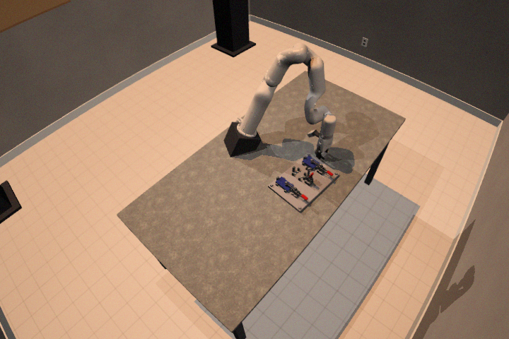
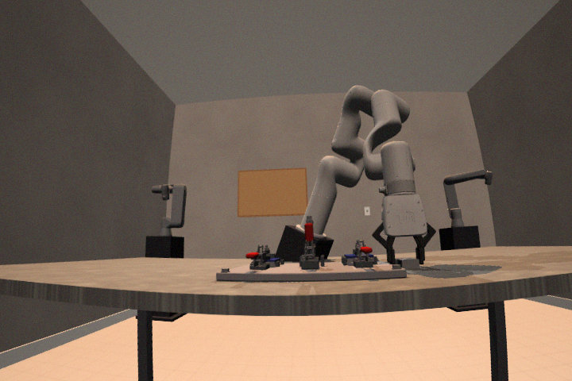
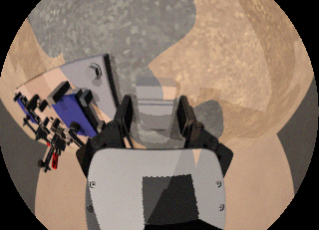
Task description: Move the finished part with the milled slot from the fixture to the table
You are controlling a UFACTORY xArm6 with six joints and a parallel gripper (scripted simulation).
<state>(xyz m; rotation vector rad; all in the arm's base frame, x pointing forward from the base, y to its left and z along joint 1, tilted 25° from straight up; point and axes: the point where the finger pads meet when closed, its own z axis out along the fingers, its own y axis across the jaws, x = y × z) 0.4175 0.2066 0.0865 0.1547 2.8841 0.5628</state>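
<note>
Right now my hand is 10 mm past the grey finished part and 10 mm above it. From my hand the other things lie so: blue blank (110 mm to the right, 10 mm above); then fixture plate (230 mm to the right, 40 mm ahead, 10 mm below).
</note>
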